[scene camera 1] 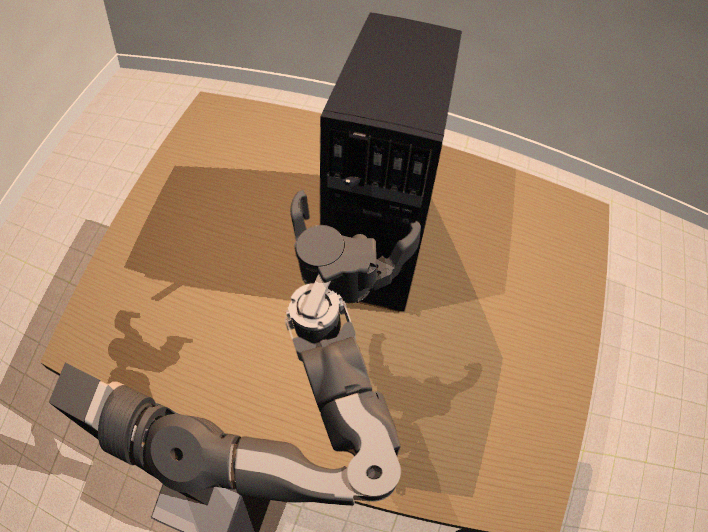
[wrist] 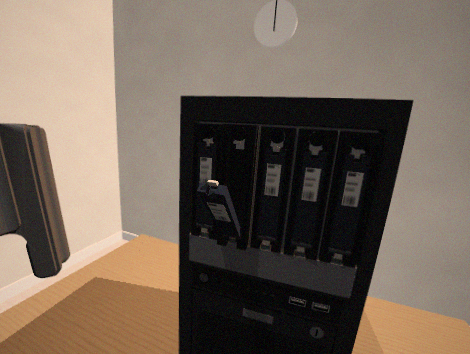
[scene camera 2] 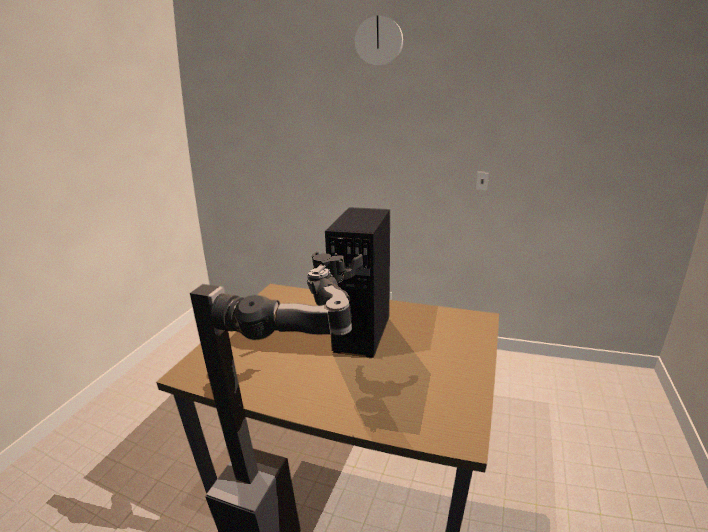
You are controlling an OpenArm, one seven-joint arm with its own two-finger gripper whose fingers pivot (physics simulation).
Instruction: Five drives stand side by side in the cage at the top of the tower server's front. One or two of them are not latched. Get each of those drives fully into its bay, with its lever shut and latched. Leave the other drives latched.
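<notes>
The tower server (scene camera 1: pixel 394 74) (scene camera 2: pixel 381 274) (wrist: pixel 395 150) stands upright with five drive bays at the top of its front. In the wrist view, the second drive's lever (wrist: pixel 227 207) (scene camera 1: pixel 350 180) is swung out and down, its pale tip standing forward and overlapping the leftmost drive (wrist: pixel 205 167). How deep the second drive sits is too dark to tell. The levers of the leftmost, third (wrist: pixel 272 180), fourth (wrist: pixel 310 185) and fifth (wrist: pixel 352 189) drives look shut. My gripper (scene camera 1: pixel 357 212) (scene camera 2: pixel 337 257) is open and empty, in front of the server, below cage height in scene camera 1's picture.
The server stands on a wooden table (scene camera 1: pixel 549 343) (scene camera 2: pixel 457 400) (wrist: pixel 145 260). A grey ledge (wrist: pixel 270 265) runs below the bays, with ports and a lock beneath it. The arm reaches over the table from its post (scene camera 2: pixel 220 366) at the left front. A wall is behind the table.
</notes>
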